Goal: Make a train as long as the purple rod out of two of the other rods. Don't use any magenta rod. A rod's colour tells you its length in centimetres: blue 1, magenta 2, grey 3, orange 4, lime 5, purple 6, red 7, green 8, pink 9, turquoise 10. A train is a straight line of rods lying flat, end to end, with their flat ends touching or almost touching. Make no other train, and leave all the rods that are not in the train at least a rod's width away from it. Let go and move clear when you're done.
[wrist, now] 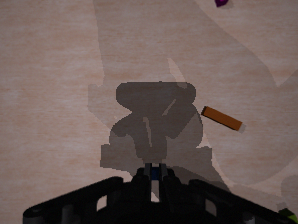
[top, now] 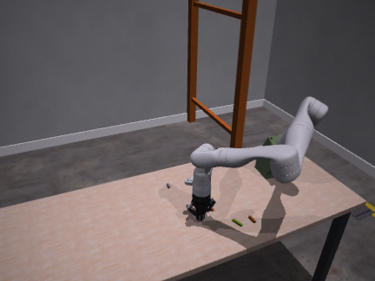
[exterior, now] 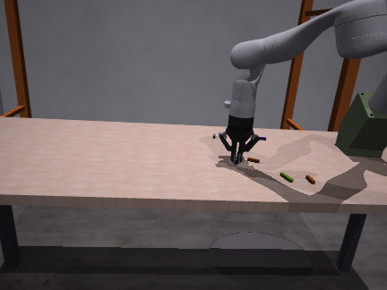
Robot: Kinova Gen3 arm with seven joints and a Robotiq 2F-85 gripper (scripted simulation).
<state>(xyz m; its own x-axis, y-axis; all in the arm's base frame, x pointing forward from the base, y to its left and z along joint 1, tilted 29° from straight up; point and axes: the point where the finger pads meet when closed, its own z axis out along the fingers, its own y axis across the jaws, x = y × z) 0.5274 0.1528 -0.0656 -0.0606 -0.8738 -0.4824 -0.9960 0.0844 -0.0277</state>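
My gripper is now 2 cm above the blue rod. From my hand the other things lie so: magenta rod: 8 cm behind, 19 cm to the right, 3 cm below; then lime rod: 14 cm behind, 7 cm to the left, 3 cm below; then grey rod: 3 cm ahead, 29 cm to the right, 3 cm below.
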